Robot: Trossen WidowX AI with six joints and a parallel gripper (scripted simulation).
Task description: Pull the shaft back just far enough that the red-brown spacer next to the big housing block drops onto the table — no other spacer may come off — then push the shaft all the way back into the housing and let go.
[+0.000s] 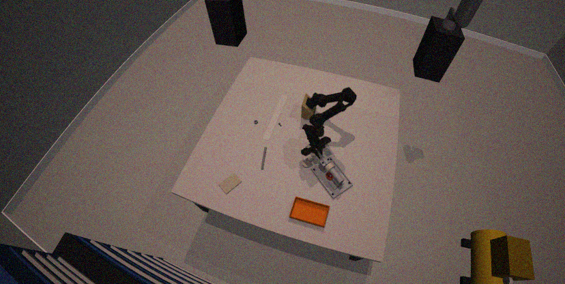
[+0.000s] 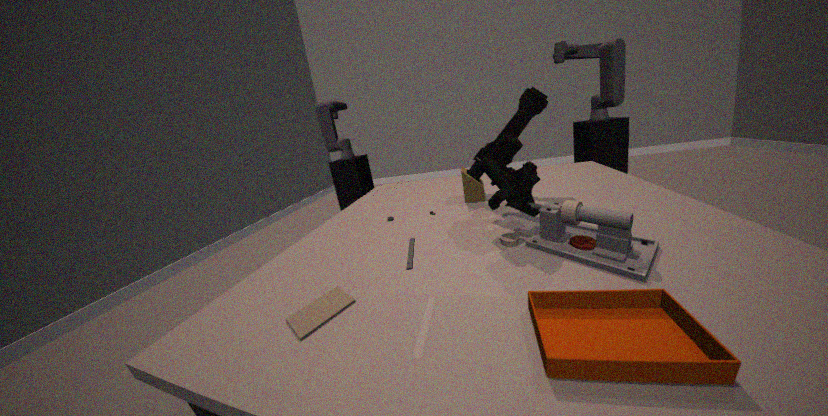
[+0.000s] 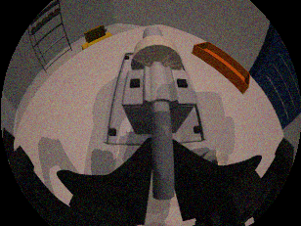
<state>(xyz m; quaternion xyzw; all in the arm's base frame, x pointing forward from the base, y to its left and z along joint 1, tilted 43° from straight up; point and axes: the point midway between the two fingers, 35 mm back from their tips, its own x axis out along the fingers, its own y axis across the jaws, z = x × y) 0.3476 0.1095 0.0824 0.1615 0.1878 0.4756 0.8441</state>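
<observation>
My gripper tip is 2 cm short of the shaft, 2 cm to the right of it and 3 cm below it. The rest, counted from my gripper tip: support block (9 cm ahead, 10 cm to the left, 1 cm below); cream spacer (4 cm ahead, 8 cm to the right, 5 cm below); red-brown spacer (8 cm ahead, 8 cm to the left, 4 cm below).
</observation>
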